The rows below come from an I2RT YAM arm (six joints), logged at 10 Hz.
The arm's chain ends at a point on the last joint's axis. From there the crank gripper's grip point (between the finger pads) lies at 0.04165 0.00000 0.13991 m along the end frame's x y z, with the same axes.
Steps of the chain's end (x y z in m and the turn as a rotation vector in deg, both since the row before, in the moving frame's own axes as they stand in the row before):
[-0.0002, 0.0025, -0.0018, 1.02, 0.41, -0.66]
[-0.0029, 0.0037, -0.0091, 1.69, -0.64, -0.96]
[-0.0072, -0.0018, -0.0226, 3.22, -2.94, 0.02]
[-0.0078, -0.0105, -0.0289, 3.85, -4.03, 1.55]
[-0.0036, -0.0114, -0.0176, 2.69, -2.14, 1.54]
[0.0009, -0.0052, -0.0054, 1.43, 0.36, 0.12]
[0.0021, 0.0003, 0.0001, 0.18, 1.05, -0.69]
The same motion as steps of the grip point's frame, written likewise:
[0.0008, -0.0005, -0.0021, 1.02, 0.41, -0.66]
[-0.0045, -0.0011, -0.0087, 1.69, -0.64, -0.96]
[-0.0144, -0.0097, -0.0209, 3.22, -2.94, 0.02]
[-0.0176, -0.0190, -0.0266, 3.85, -4.03, 1.55]
[-0.0088, -0.0170, -0.0163, 2.69, -2.14, 1.54]
[0.0018, -0.0086, -0.0057, 1.43, 0.36, 0.12]
[0.0047, -0.0007, -0.0007, 0.18, 1.05, -0.69]

